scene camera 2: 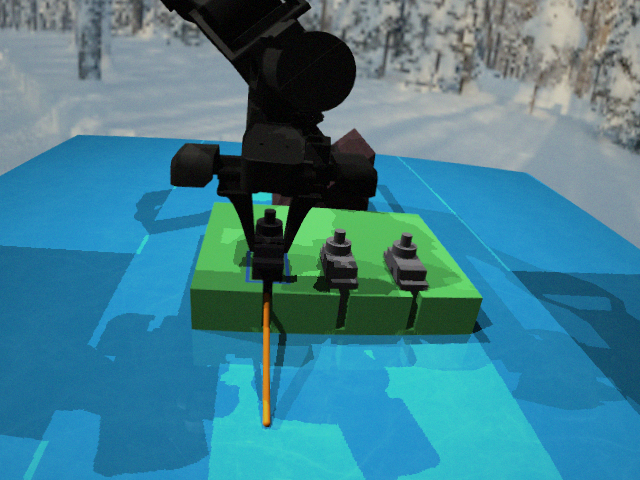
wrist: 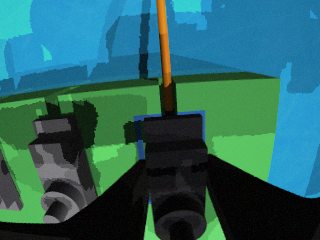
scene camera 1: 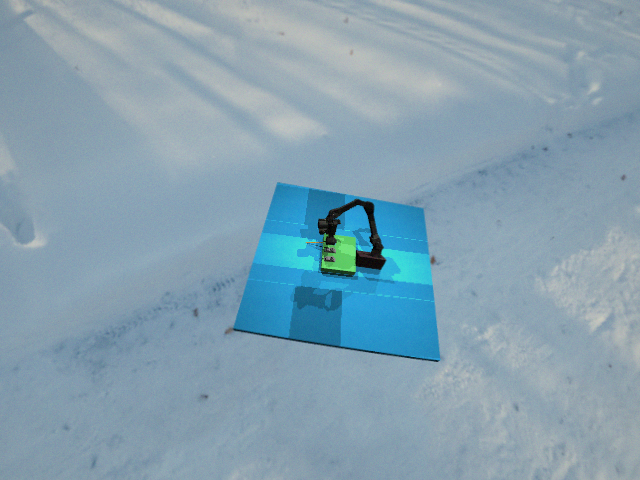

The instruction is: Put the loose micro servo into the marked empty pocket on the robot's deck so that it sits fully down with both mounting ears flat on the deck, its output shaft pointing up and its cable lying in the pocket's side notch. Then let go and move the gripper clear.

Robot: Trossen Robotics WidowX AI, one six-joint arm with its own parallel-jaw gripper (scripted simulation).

Note:
The pictures show: the gripper and a micro servo.
The gripper also shows in the wrist view.

